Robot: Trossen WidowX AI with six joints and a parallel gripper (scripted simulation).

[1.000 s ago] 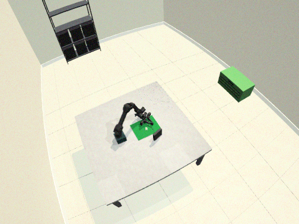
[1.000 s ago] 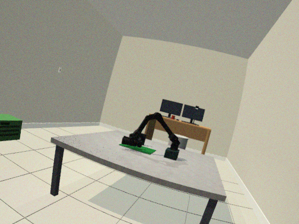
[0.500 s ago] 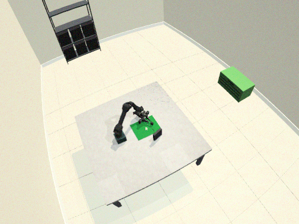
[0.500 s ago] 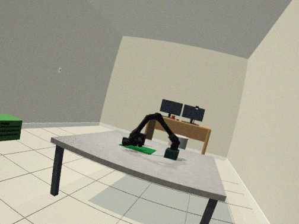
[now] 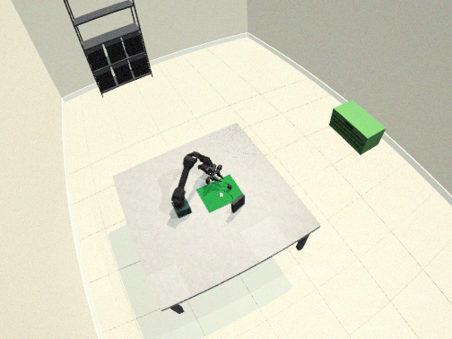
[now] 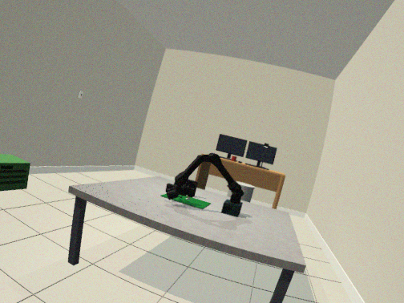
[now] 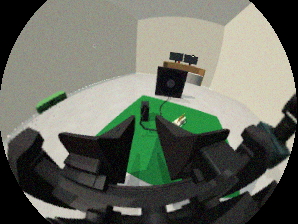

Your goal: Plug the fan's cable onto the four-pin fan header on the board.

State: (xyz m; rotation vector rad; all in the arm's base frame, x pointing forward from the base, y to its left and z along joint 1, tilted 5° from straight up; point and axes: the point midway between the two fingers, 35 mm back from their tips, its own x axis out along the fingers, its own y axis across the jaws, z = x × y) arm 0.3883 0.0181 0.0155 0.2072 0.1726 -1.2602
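Right now my gripper tip is 60 mm to the left of the black plug, 40 mm above it and 20 mm short of it. Also, from my gripper tip: black fan 230 mm to the right, 40 mm behind; then white header 70 mm to the right, 70 mm behind, 60 mm below; then green circuit board 70 mm below, 70 mm behind, 50 mm to the right.
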